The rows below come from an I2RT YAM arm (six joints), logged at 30 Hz.
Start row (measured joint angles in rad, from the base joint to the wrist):
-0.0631, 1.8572, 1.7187, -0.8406, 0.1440, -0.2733
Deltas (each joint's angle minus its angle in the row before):
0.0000, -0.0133, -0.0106, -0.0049, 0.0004, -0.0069
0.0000, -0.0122, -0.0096, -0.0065, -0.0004, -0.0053
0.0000, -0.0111, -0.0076, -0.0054, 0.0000, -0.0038
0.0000, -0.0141, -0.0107, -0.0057, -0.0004, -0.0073
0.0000, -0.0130, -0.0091, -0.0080, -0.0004, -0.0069
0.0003, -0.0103, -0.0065, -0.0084, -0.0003, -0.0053
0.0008, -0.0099, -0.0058, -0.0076, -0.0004, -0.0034
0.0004, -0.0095, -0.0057, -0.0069, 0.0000, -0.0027
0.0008, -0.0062, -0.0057, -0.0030, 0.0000, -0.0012
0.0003, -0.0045, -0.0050, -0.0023, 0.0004, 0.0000
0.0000, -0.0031, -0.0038, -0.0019, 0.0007, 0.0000
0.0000, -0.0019, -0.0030, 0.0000, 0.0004, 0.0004
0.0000, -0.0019, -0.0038, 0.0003, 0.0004, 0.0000
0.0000, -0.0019, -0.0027, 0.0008, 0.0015, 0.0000
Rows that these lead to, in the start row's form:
-0.0631, 1.8439, 1.7081, -0.8455, 0.1444, -0.2802
-0.0631, 1.8317, 1.6985, -0.8520, 0.1440, -0.2855
-0.0631, 1.8206, 1.6909, -0.8574, 0.1440, -0.2893
-0.0631, 1.8065, 1.6802, -0.8631, 0.1436, -0.2966
-0.0631, 1.7935, 1.6711, -0.8711, 0.1432, -0.3035
-0.0628, 1.7832, 1.6646, -0.8795, 0.1429, -0.3088
-0.0620, 1.7733, 1.6588, -0.8871, 0.1425, -0.3122
-0.0616, 1.7638, 1.6531, -0.8940, 0.1425, -0.3149
-0.0608, 1.7576, 1.6474, -0.8970, 0.1425, -0.3161
-0.0605, 1.7531, 1.6424, -0.8993, 0.1429, -0.3161
-0.0605, 1.7500, 1.6386, -0.9012, 0.1436, -0.3161
-0.0605, 1.7481, 1.6356, -0.9012, 0.1440, -0.3157
-0.0605, 1.7462, 1.6318, -0.9009, 0.1444, -0.3157
-0.0605, 1.7443, 1.6291, -0.9001, 0.1459, -0.3157

